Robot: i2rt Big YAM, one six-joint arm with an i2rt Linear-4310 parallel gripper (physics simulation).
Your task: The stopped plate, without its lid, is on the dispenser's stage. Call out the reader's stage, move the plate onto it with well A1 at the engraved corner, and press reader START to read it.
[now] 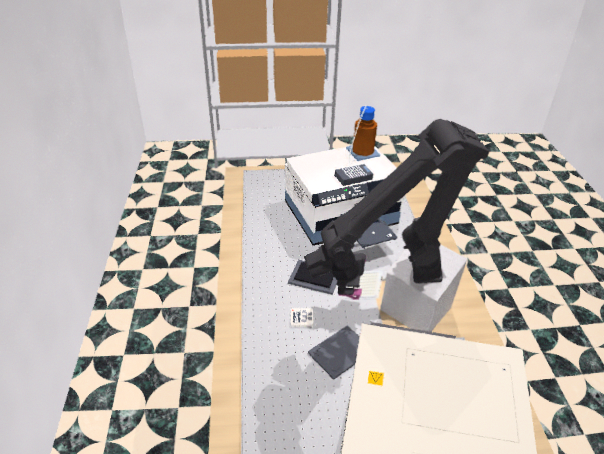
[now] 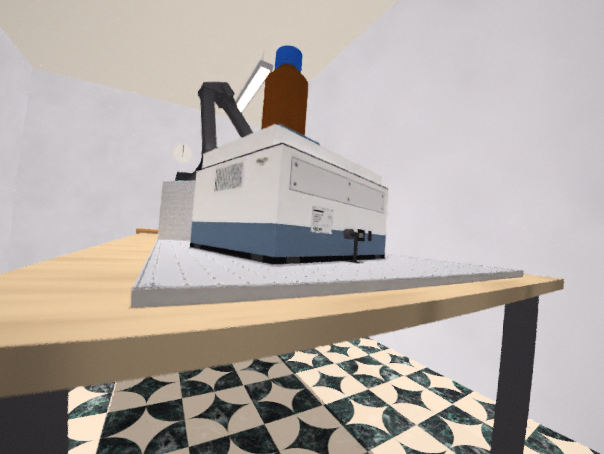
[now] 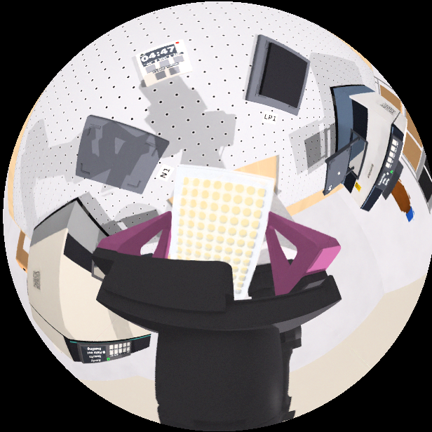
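Pixels of known places: gripper, between the fingertips: [image 1: 358, 286]; arm's base, origin of its link: [image 1: 426, 265].
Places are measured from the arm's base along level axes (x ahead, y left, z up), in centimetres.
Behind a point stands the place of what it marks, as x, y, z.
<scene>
My gripper [image 3: 218, 216] [image 1: 351, 291] @(20.7, 7.9, -3.3) is shut on the plate, with its purple fingers against the two sides. The plate [image 3: 222, 210] [image 1: 370, 284] @(17.4, 10.6, 0.7) has no lid, shows pale yellow wells and is held above the bench, beside the arm's base. I cannot tell which corner is A1. The reader [image 3: 52, 285] [image 1: 450, 385] @(2.4, 52.4, 16.0) is the cream box at the front right; its keypad [image 3: 120, 348] shows upside down. Its stage is mostly hidden behind my gripper. The dispenser [image 1: 325, 172] @(34.6, -43.3, 2.8) [image 2: 240, 205] @(13.6, -61.6, -9.9) [image 3: 374, 145] is white and blue, with its dark stage [image 1: 376, 234] @(14.2, -24.5, -9.7) [image 3: 338, 171] out in front.
A dark grey nest [image 3: 120, 155] [image 1: 335, 351] @(25.8, 21.7, -18.0) marked N1 lies beside the reader. A dark-topped pad [image 3: 283, 75] [image 1: 312, 275] marked LP1 and a white timer [image 3: 162, 62] [image 1: 302, 317] @(37.0, 10.2, -17.7) lie on the perforated board. A brown bottle [image 1: 365, 137] @(20.5, -55.6, 12.1) [image 2: 285, 100] @(19.7, -64.2, 9.7) stands on the dispenser.
</scene>
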